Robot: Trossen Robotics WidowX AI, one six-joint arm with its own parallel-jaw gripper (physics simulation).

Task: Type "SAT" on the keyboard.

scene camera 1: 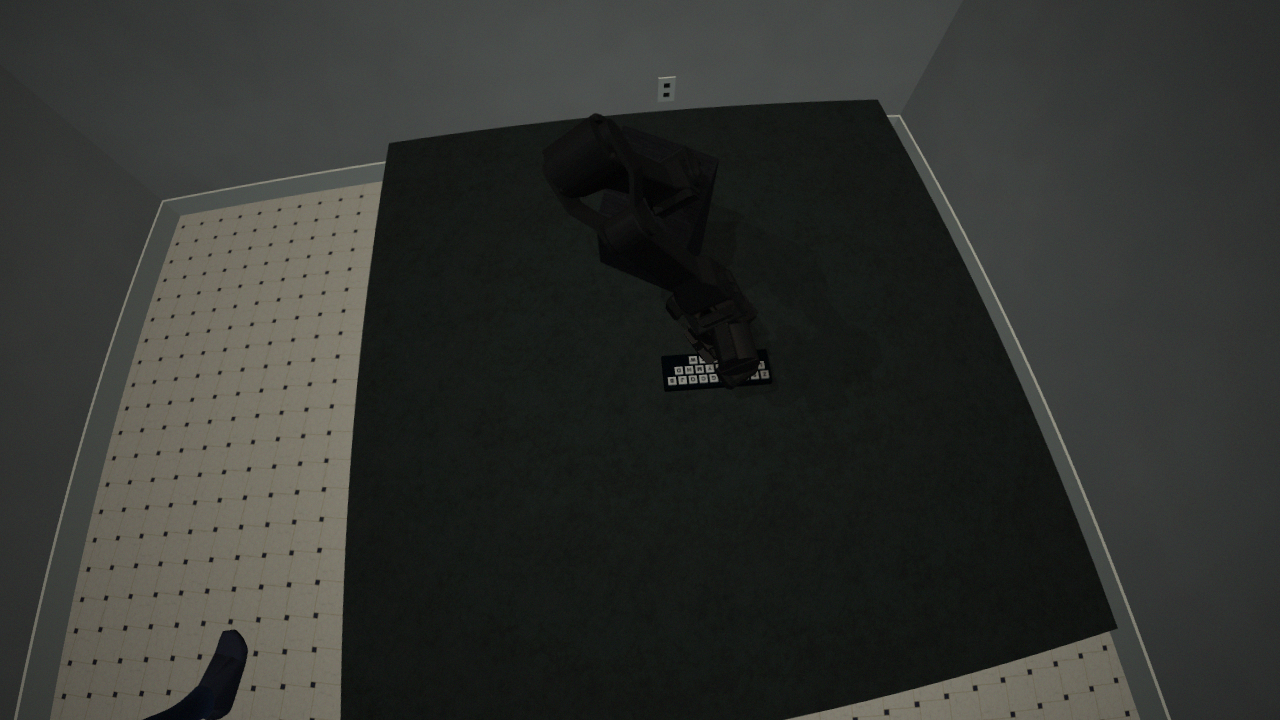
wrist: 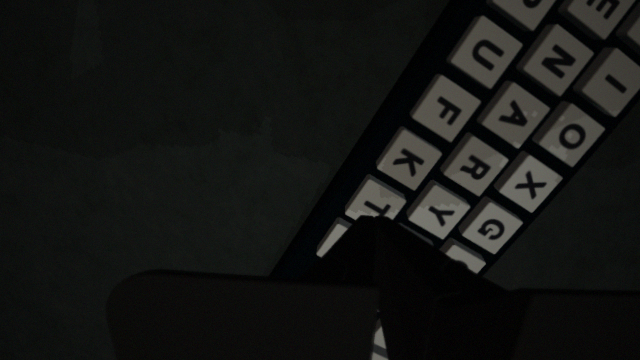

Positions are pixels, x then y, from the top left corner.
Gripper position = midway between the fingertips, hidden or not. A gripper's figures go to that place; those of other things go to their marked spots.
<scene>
My gripper (wrist: 371, 230): 0.11 m from the lens. A black keyboard (wrist: 494, 114): 0.12 m from the lens.
</scene>
